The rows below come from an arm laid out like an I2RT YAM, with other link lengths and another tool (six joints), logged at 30 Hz.
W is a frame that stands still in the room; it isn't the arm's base.
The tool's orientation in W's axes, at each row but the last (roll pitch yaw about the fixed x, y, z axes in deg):
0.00 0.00 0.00
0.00 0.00 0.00
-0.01 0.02 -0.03
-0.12 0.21 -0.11
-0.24 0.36 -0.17
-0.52 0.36 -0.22
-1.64 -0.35 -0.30
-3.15 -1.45 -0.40
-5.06 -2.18 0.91
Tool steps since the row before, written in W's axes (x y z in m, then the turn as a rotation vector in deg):
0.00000 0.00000 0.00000 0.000 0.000 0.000
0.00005 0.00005 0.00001 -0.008 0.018 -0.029
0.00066 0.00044 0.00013 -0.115 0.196 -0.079
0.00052 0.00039 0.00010 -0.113 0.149 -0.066
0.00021 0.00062 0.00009 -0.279 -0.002 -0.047
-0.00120 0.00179 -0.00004 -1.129 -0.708 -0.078
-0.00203 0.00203 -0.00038 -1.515 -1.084 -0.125
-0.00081 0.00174 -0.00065 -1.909 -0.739 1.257
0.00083 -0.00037 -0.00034 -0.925 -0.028 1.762
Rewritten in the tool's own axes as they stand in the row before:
0.00000 0.00000 0.00000 0.000 0.000 0.000
0.00005 0.00005 0.00001 -0.008 0.018 -0.029
0.00066 0.00044 0.00013 -0.115 0.196 -0.079
0.00052 0.00039 0.00010 -0.113 0.149 -0.066
0.00021 0.00062 0.00009 -0.279 -0.003 -0.049
-0.00121 0.00179 -0.00003 -1.126 -0.712 -0.092
-0.00204 0.00203 -0.00031 -1.510 -1.088 -0.147
-0.00084 0.00177 -0.00053 -1.871 -0.823 1.261
0.00081 -0.00035 -0.00040 -0.858 -0.172 1.788

